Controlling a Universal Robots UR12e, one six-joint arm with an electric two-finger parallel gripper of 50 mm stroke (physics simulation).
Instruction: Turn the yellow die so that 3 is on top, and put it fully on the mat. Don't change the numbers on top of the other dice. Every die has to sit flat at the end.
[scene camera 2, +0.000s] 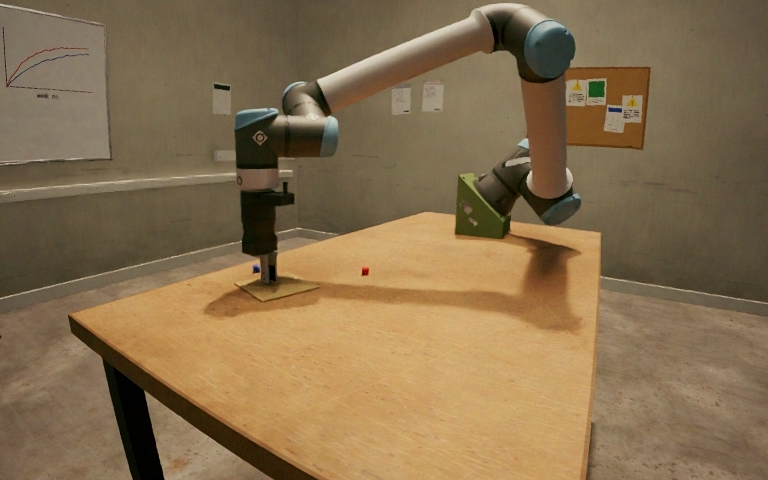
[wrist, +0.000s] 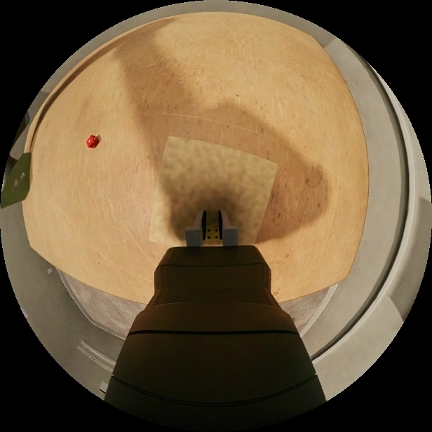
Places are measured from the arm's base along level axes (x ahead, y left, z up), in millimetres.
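Where they show: gripper, between the fingertips: (scene camera 2: 269, 281); arm's base, origin of its link: (scene camera 2: 489, 198).
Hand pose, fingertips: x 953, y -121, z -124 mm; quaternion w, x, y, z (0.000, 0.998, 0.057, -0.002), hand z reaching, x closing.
Each offset is from my fingertips to the top centre of the thing. "spot": to the spot under its first point. Level surfaces: height alone.
My gripper (scene camera 2: 268, 281) (wrist: 212, 218) points straight down over the mat {spot: dx -25, dy +67, dz -5 mm} (scene camera 2: 297, 287) (wrist: 215, 157), its fingertips at or just above the mat's surface. It is shut on the yellow die (wrist: 213, 232), which shows several dark pips between the fingers in the wrist view. In the scene view the fingers hide the die, and whether it touches the mat cannot be told. The number on its top cannot be read surely. A red die {dx -206, dy +109, dz +7 mm} (scene camera 2: 365, 271) (wrist: 92, 141) sits on the table away from the mat. A blue die {dx -36, dy -102, dz +7 mm} (scene camera 2: 256, 268) is behind the mat, close to the fingers in the scene view.
The wooden table {dz -9 mm} (scene camera 2: 396, 362) (wrist: 260, 65) carries the green wedge base (scene camera 2: 481, 212) (wrist: 17, 182) of the arm at its far end. The arm's shadow falls across the table and part of the mat. A whiteboard (scene camera 2: 56, 124) and a cork board (scene camera 2: 608, 135) hang on the walls.
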